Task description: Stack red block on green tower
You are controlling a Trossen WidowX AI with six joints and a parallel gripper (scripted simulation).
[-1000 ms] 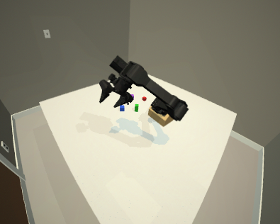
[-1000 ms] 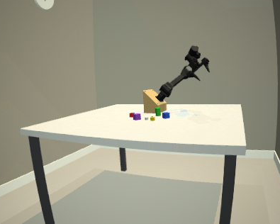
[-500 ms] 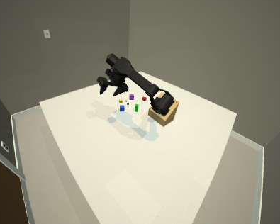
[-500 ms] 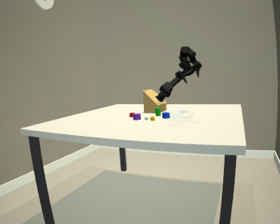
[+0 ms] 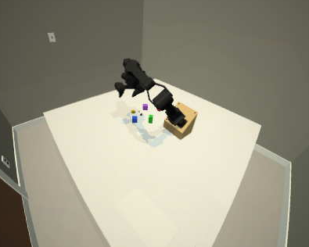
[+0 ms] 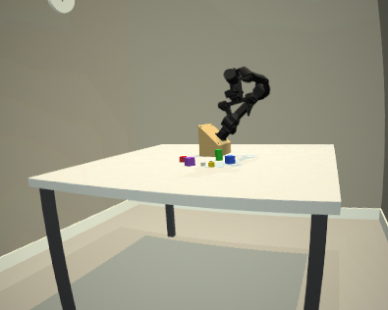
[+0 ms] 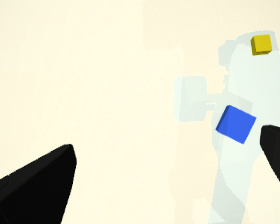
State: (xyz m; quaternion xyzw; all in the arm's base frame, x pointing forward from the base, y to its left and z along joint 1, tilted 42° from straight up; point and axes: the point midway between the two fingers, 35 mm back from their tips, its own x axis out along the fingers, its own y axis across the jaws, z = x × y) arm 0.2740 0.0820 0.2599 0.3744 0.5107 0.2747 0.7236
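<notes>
My gripper tip is 310 mm to the left of the red block, 200 mm above it and 10 mm short of it. Round my gripper tip: small grey piece 210 mm below, 140 mm to the right, 30 mm ahead; then blue block 200 mm below, 60 mm to the right, 10 mm behind; then yellow block 200 mm below, 110 mm to the right, 90 mm ahead.
</notes>
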